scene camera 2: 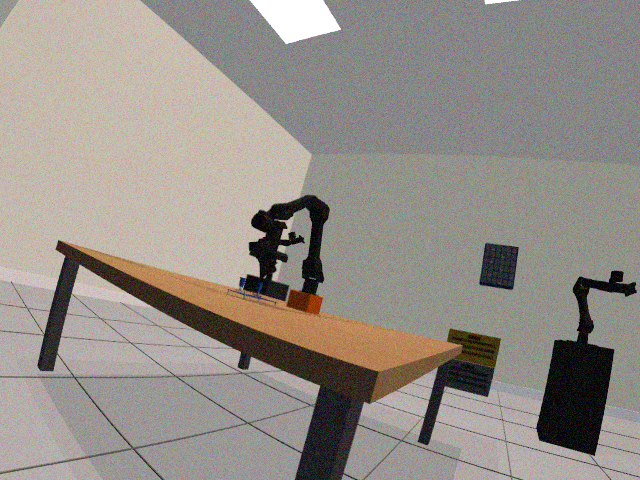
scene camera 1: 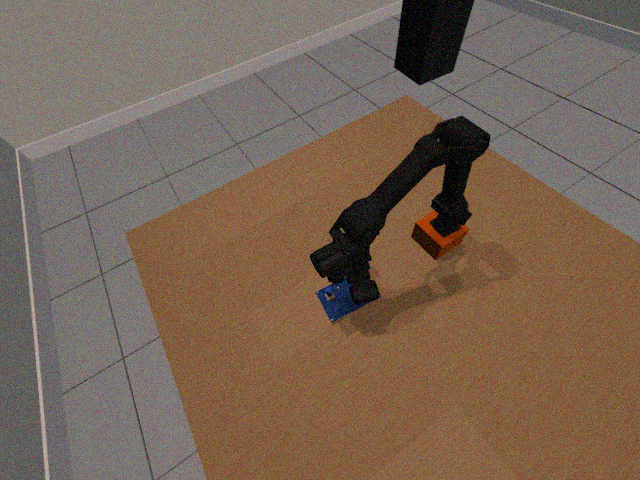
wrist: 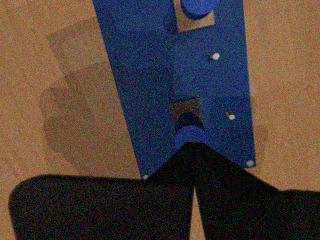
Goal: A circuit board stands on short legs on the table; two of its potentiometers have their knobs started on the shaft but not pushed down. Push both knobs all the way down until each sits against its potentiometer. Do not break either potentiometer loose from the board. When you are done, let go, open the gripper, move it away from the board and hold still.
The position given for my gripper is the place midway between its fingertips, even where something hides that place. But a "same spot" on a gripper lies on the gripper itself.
My gripper shows in scene camera 2, in scene camera 1 and in the wrist view (193,151). The same spot on my gripper: (scene camera 1: 355,271) is (scene camera 2: 271,249).
